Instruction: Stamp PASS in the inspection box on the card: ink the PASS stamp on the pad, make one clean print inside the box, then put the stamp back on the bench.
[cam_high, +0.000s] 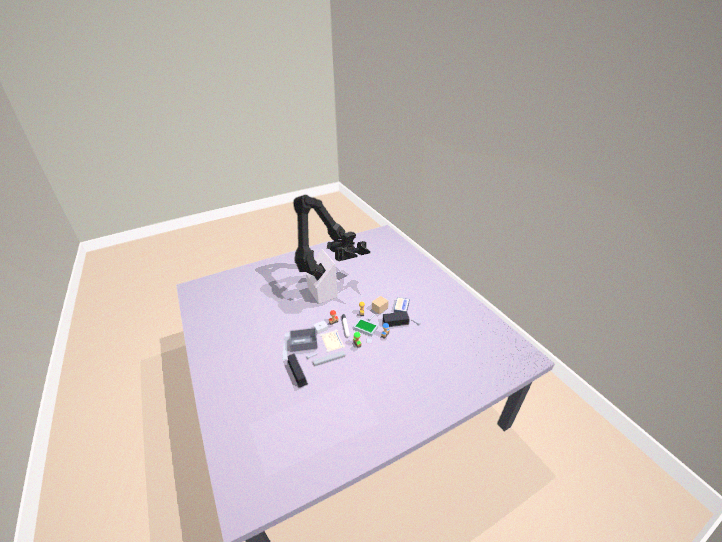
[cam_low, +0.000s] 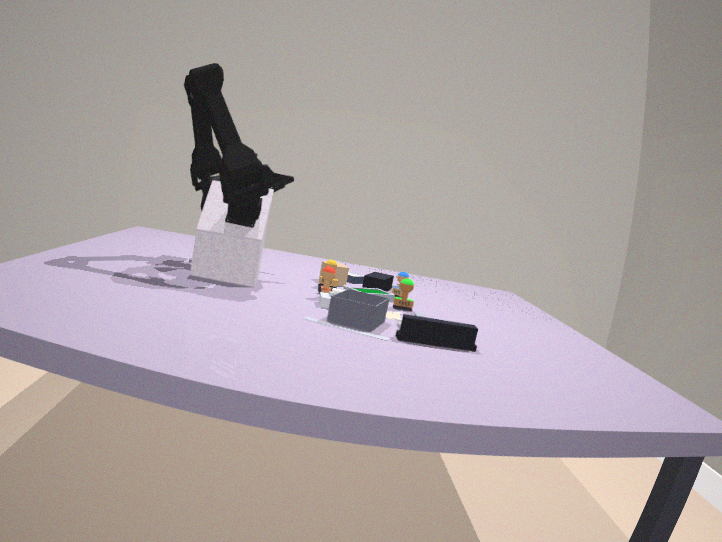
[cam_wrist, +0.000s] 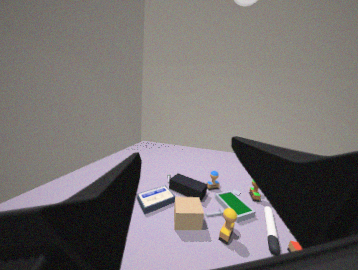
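Now: gripper tip 300 mm short of the green-knobbed stamp, 200 mm above it and 180 mm to the left of it. From my gripper tip the other things lie so: cardboard cube (200 mm below, 150 mm ahead, 10 mm to the left); then yellow-knobbed stamp (200 mm below, 140 mm ahead, 80 mm to the right); then white pen (210 mm below, 180 mm to the right, 160 mm ahead).
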